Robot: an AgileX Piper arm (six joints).
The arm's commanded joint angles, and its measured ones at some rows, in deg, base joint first. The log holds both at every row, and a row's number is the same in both.
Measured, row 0:
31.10 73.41 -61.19 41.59 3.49 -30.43
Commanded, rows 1 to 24:
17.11 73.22 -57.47 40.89 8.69 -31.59
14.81 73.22 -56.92 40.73 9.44 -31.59
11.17 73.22 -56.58 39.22 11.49 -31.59
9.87 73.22 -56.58 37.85 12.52 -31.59
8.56 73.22 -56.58 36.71 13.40 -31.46
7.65 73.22 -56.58 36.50 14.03 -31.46
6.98 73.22 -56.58 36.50 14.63 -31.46
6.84 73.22 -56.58 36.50 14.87 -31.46
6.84 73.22 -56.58 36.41 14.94 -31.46
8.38 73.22 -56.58 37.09 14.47 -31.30
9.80 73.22 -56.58 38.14 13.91 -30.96
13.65 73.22 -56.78 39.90 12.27 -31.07
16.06 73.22 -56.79 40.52 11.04 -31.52
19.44 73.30 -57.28 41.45 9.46 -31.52
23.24 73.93 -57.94 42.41 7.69 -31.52
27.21 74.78 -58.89 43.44 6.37 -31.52
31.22 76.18 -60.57 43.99 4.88 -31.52
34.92 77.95 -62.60 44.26 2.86 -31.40
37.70 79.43 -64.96 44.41 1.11 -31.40
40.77 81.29 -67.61 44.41 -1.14 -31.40
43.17 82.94 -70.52 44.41 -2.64 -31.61
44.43 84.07 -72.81 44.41 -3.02 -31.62
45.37 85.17 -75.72 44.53 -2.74 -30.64
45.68 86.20 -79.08 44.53 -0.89 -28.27
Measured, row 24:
42.08 82.58 -69.78 43.83 0.46 -30.99
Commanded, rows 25 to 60:
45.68 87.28 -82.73 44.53 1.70 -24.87
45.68 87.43 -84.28 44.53 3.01 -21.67
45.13 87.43 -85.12 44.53 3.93 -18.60
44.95 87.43 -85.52 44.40 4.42 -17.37
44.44 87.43 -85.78 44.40 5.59 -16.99
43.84 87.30 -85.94 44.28 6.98 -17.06
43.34 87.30 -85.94 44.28 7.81 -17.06
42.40 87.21 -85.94 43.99 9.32 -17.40
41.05 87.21 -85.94 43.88 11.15 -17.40
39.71 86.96 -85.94 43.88 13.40 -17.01
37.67 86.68 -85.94 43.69 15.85 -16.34
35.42 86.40 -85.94 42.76 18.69 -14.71
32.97 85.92 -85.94 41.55 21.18 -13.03
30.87 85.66 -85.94 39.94 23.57 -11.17
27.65 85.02 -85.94 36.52 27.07 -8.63
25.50 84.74 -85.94 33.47 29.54 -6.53
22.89 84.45 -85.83 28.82 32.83 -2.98
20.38 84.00 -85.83 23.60 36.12 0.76
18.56 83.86 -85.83 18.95 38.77 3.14
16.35 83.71 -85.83 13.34 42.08 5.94
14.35 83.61 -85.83 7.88 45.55 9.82
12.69 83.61 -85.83 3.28 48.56 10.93
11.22 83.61 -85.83 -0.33 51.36 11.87
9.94 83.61 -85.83 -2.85 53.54 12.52
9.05 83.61 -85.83 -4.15 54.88 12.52
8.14 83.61 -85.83 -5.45 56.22 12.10
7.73 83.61 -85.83 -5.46 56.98 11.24
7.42 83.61 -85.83 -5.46 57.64 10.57
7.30 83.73 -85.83 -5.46 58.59 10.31
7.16 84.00 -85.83 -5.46 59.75 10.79
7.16 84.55 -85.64 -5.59 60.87 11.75
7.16 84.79 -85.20 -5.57 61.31 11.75
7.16 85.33 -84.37 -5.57 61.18 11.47
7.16 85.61 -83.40 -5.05 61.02 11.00
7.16 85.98 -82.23 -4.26 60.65 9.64
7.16 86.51 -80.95 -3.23 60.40 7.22
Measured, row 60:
7.49 84.88 -84.44 -4.74 60.36 11.34
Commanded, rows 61 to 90:
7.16 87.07 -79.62 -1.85 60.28 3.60
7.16 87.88 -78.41 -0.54 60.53 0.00
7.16 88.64 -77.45 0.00 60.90 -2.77
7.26 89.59 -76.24 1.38 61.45 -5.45
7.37 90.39 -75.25 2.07 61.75 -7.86
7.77 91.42 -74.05 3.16 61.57 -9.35
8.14 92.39 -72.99 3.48 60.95 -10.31
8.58 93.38 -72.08 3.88 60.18 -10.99
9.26 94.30 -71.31 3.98 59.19 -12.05
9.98 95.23 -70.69 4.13 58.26 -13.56
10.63 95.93 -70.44 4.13 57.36 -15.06
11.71 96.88 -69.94 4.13 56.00 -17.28
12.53 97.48 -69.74 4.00 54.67 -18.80
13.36 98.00 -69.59 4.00 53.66 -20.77
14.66 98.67 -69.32 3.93 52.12 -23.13
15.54 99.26 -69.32 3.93 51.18 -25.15
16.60 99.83 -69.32 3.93 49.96 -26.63
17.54 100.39 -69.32 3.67 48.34 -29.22
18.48 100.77 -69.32 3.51 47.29 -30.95
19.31 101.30 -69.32 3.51 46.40 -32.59
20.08 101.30 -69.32 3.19 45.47 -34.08
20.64 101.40 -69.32 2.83 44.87 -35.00
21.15 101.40 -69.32 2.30 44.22 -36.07
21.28 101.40 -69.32 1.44 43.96 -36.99
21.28 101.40 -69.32 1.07 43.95 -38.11
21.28 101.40 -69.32 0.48 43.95 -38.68
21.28 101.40 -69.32 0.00 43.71 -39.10
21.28 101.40 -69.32 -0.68 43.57 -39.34
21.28 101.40 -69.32 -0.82 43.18 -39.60
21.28 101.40 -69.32 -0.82 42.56 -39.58
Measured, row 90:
21.20 101.52 -69.57 0.66 44.26 -38.02
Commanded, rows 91 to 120:
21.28 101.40 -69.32 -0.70 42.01 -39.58
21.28 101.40 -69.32 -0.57 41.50 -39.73
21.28 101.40 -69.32 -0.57 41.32 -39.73
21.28 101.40 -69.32 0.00 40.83 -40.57
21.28 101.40 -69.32 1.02 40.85 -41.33
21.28 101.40 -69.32 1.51 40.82 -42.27
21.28 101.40 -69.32 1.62 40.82 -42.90
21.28 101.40 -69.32 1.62 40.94 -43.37
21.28 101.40 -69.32 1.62 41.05 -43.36
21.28 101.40 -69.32 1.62 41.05 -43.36
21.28 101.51 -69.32 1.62 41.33 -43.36
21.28 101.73 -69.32 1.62 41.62 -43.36
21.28 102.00 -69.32 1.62 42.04 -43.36
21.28 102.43 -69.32 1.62 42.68 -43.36
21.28 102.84 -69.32 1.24 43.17 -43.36
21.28 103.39 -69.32 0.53 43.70 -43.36
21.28 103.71 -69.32 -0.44 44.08 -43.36
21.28 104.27 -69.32 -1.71 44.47 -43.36
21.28 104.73 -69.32 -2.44 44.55 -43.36
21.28 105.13 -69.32 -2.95 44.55 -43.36
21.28 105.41 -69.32 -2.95 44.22 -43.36
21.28 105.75 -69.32 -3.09 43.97 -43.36
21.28 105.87 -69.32 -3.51 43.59 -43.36
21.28 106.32 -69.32 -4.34 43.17 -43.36
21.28 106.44 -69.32 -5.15 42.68 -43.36
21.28 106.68 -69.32 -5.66 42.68 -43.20
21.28 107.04 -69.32 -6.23 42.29 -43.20
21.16 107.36 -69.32 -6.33 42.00 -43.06
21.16 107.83 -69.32 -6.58 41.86 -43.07
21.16 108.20 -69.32 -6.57 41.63 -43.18
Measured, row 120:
21.23 107.04 -69.57 -5.42 42.79 -42.99
